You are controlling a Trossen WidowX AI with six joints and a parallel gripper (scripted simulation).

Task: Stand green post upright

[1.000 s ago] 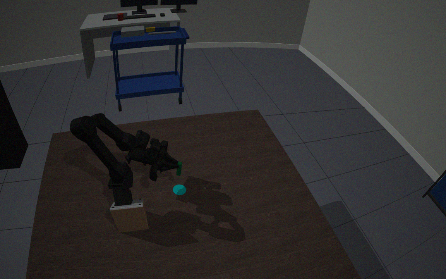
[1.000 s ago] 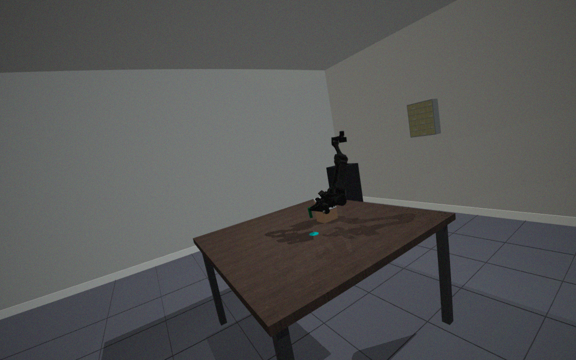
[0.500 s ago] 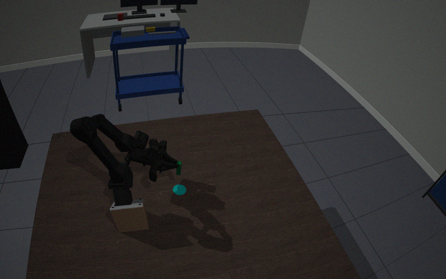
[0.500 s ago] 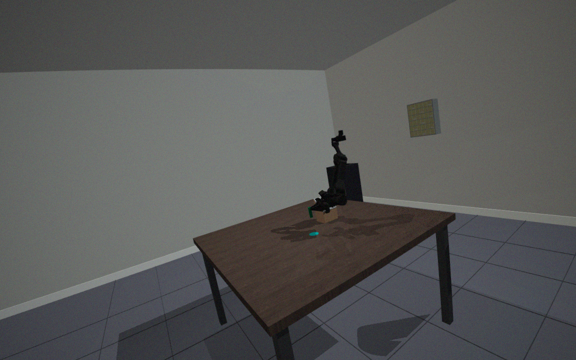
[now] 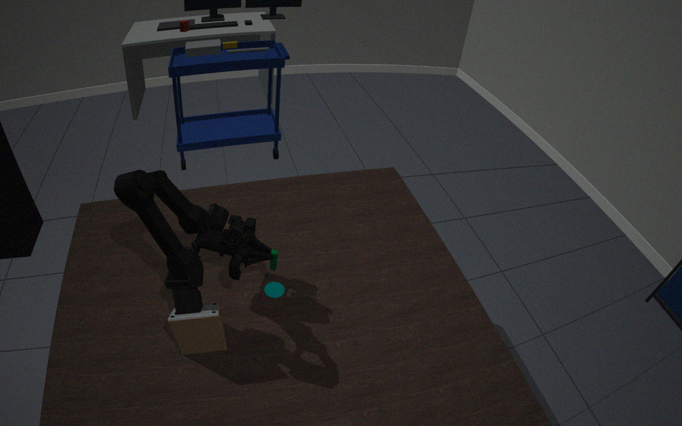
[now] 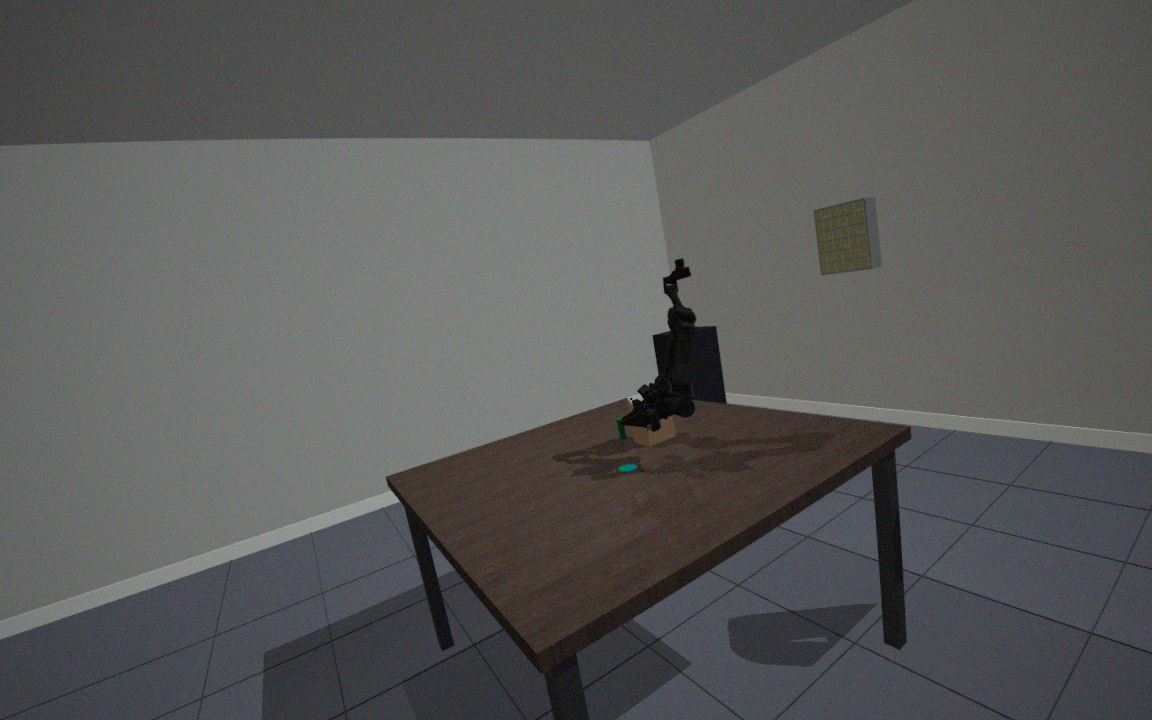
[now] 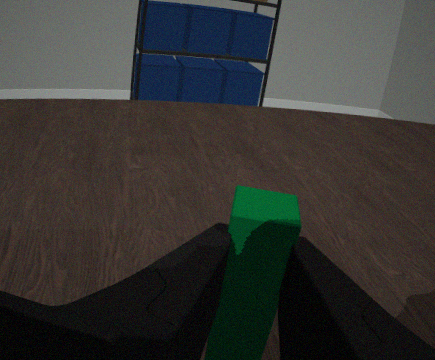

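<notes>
Now: gripper tip 15 cm above the cyan circle. From my gripper tip the other things lie so: green post 2 cm below.
</notes>
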